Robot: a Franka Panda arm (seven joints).
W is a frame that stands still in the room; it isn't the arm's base.
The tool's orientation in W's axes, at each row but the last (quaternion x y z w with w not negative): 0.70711 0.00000 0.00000 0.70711; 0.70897 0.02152 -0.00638 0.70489; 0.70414 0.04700 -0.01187 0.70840; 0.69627 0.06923 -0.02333 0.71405; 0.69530 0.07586 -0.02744 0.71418; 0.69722 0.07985 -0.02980 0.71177; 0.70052 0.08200 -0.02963 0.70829; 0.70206 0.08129 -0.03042 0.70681; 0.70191 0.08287 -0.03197 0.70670; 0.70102 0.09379 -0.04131 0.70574; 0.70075 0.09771 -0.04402 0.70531
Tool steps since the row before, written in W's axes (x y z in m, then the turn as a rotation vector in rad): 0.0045 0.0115 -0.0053 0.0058 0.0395 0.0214; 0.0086 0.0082 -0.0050 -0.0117 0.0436 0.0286; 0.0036 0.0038 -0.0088 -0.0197 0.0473 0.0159; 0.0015 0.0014 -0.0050 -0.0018 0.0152 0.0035; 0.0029 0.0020 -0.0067 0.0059 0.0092 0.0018; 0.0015 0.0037 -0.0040 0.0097 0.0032 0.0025; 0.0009 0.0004 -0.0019 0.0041 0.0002 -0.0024; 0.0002 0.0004 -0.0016 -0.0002 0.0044 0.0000; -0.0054 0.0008 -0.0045 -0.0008 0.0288 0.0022; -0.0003 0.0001 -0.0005 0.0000 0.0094 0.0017; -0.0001 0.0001 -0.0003 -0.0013 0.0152 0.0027
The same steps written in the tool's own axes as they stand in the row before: 0.0045 -0.0053 -0.0115 0.0058 0.0214 -0.0395; 0.0090 -0.0047 -0.0080 -0.0119 0.0279 -0.0440; 0.0045 -0.0084 -0.0037 -0.0186 0.0146 -0.0482; 0.0022 -0.0047 -0.0014 -0.0013 0.0037 -0.0152; 0.0040 -0.0061 -0.0019 0.0062 0.0029 -0.0087; 0.0024 -0.0036 -0.0036 0.0094 0.0040 -0.0025; 0.0012 -0.0017 -0.0003 0.0044 -0.0017 0.0001; 0.0005 -0.0015 -0.0004 0.0001 0.0000 -0.0044; -0.0045 -0.0053 -0.0012 0.0009 0.0024 -0.0288; -0.0002 -0.0005 -0.0001 0.0004 0.0018 -0.0094; 0.0000 -0.0003 -0.0001 -0.0007 0.0026 -0.0153
